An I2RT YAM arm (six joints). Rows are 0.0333 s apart.
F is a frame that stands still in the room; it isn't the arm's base.
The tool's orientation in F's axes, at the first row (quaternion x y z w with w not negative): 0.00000 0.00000 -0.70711 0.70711
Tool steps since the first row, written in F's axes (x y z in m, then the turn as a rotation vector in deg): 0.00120 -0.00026 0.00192 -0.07 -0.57 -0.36; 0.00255 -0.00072 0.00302 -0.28 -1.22 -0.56; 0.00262 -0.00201 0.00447 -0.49 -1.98 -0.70; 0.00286 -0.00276 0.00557 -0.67 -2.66 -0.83
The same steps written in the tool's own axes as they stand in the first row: 0.00026 0.00120 0.00192 0.57 -0.07 -0.36; 0.00072 0.00255 0.00302 1.22 -0.28 -0.56; 0.00201 0.00262 0.00447 1.98 -0.49 -0.70; 0.00276 0.00286 0.00557 2.66 -0.67 -0.83
